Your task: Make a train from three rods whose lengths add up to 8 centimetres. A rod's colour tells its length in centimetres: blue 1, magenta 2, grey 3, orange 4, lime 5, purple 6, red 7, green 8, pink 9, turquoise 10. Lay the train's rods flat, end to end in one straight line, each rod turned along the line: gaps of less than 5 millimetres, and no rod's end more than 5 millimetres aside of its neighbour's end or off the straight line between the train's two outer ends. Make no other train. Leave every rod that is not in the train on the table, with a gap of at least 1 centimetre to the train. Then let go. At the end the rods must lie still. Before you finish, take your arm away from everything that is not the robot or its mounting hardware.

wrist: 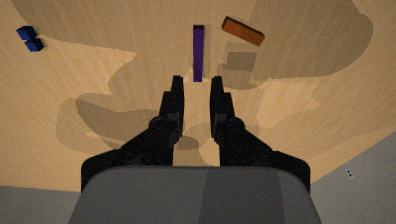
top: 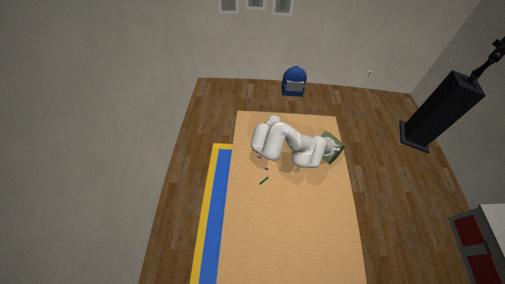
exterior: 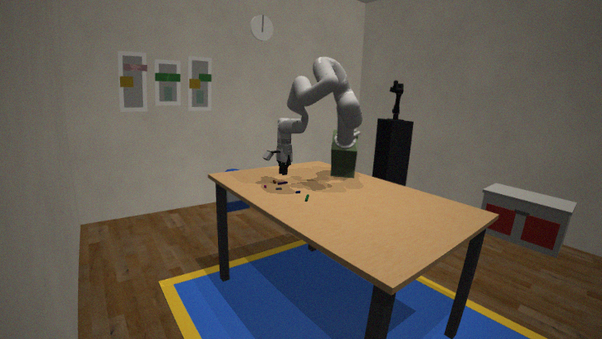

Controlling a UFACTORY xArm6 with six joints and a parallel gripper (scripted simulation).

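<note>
Right now my hand is 70 mm above the purple rod. Also, from my hand: magenta rod 110 mm ahead, 50 mm to the left, 70 mm below; orange rod 40 mm ahead, 30 mm to the right, 70 mm below; grey rod 50 mm ahead, 100 mm to the left, 70 mm below.
</note>
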